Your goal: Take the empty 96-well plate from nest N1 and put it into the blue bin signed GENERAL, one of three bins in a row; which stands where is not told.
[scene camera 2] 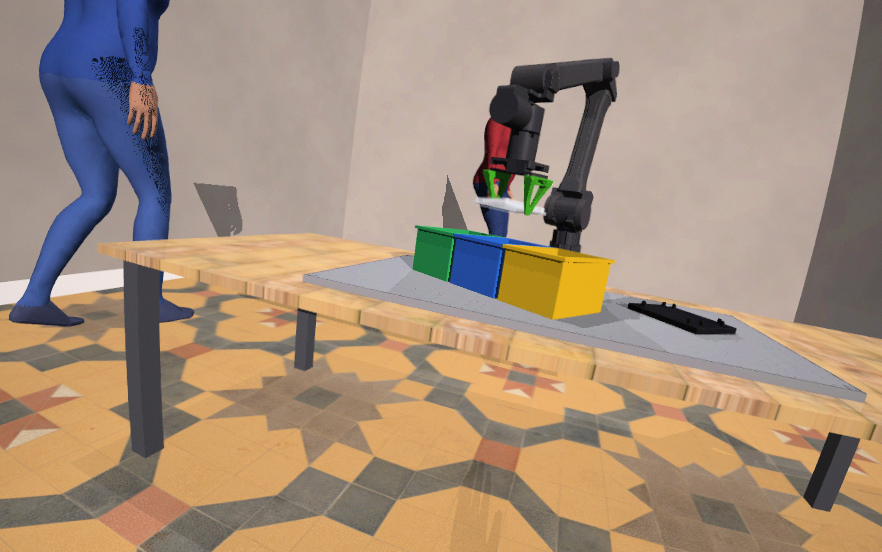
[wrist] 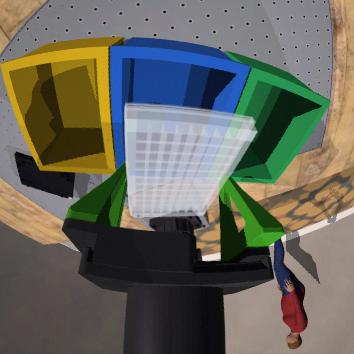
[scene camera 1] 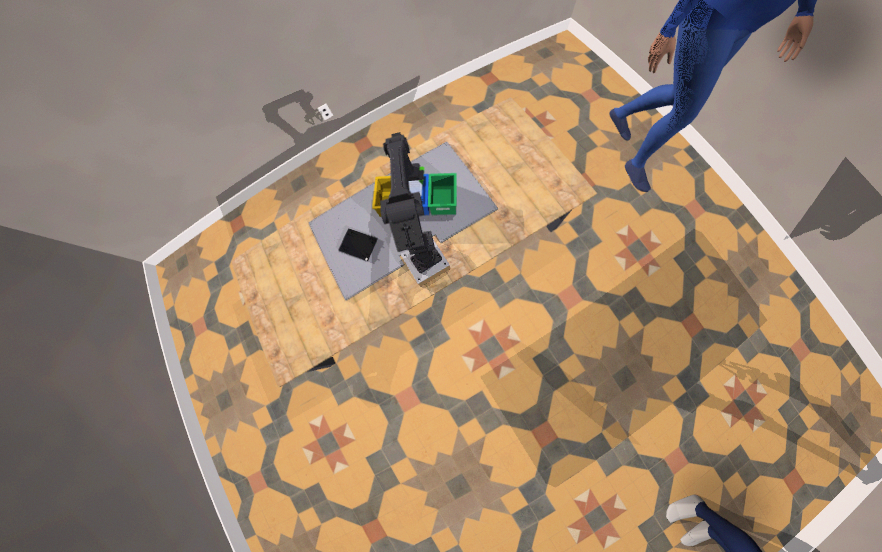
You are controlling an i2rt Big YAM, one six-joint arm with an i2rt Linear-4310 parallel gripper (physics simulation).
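Places are measured from the arm's base along level axes (x ahead, y left, z up), in centimetres.
Pixels of known places: gripper, fingertip midpoint: (scene camera 2: 510,211) (wrist: 176,170) (scene camera 1: 412,184); arm's base at its link origin: (wrist: 175,220) (scene camera 1: 426,259).
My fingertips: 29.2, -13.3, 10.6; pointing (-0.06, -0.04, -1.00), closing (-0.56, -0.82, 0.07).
Note:
For each thing: its middle in the pictures, then the offset to it from my fingertips, as dx, dy, dz. Level surfaces: height alone.
- clear 96-well plate at the middle of its body: (wrist: 177,177) (scene camera 2: 510,206) (scene camera 1: 412,182) +0.2, -0.2, +1.0
- blue bin at the middle of its body: (wrist: 168,105) (scene camera 2: 501,265) (scene camera 1: 416,195) +0.5, +0.1, -10.9
- black nest at the middle of its body: (scene camera 2: 680,315) (wrist: 43,178) (scene camera 1: 357,244) -1.8, +36.6, -14.8
- grey board at its surface level: dz -15.9
- wooden table at its surface level: dz -17.2
My gripper (scene camera 2: 513,201) (wrist: 176,170) is shut on the clear 96-well plate (scene camera 2: 500,205) (wrist: 182,155), with a green finger at each side. It holds the plate above the row of bins. The blue bin (scene camera 2: 478,265) (wrist: 115,100) is the middle one; in the wrist view the plate covers its near part. In the scene camera 1 view the arm hides most of the blue bin (scene camera 1: 426,195). No sign text on the blue bin is readable. The black nest (scene camera 1: 357,244) (scene camera 2: 682,318) (wrist: 45,175) lies on the grey board, with no plate on it.
The yellow bin (scene camera 1: 378,195) (scene camera 2: 530,276) (wrist: 111,125) and the green bin (scene camera 1: 442,175) (scene camera 2: 432,253) (wrist: 280,172) flank the blue one. They stand on the grey board (scene camera 1: 468,188) (scene camera 2: 767,358) (wrist: 165,20) on the wooden table (scene camera 1: 533,156) (scene camera 2: 227,250). People stand near the table.

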